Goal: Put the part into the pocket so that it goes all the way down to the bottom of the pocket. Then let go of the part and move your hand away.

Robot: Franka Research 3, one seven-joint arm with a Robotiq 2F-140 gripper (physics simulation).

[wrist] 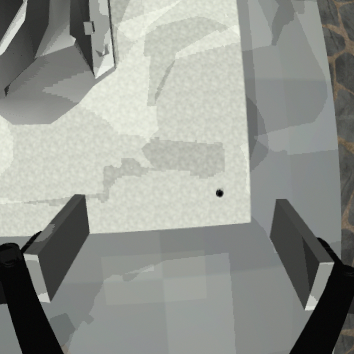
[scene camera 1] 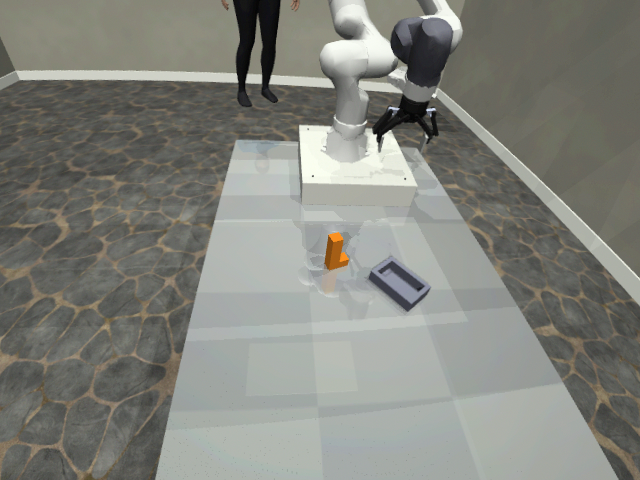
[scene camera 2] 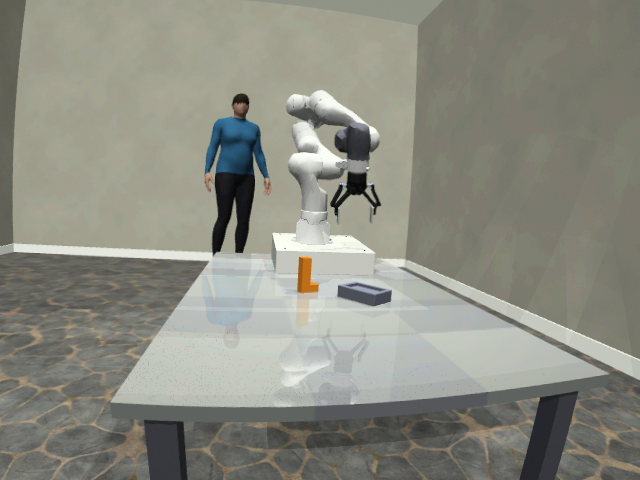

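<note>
The orange L-shaped part (scene camera 1: pixel 334 252) (scene camera 2: pixel 305 274) stands upright on the table, its short foot pointing right in both scene views. The grey-blue block with the rectangular pocket (scene camera 1: pixel 408 293) (scene camera 2: pixel 363 296) lies flat on the table to the right of the part, apart from it; the pocket is open at the top and holds no part. My gripper (scene camera 1: pixel 402 145) (scene camera 2: pixel 354 217) (wrist: pixel 179 216) is wide open and points down, high above the right side of the robot's base, behind the part and the block. The part and the block do not show in the wrist view.
The white base block (scene camera 1: pixel 356 192) (scene camera 2: pixel 325 262) (wrist: pixel 190 125) stands at the back of the glossy table (scene camera 1: pixel 258 439) (scene camera 2: pixel 310 411). A person (scene camera 1: pixel 256 41) (scene camera 2: pixel 236 155) stands on the floor behind the table, left of the arm. A wall (scene camera 2: pixel 516 155) rises on the right.
</note>
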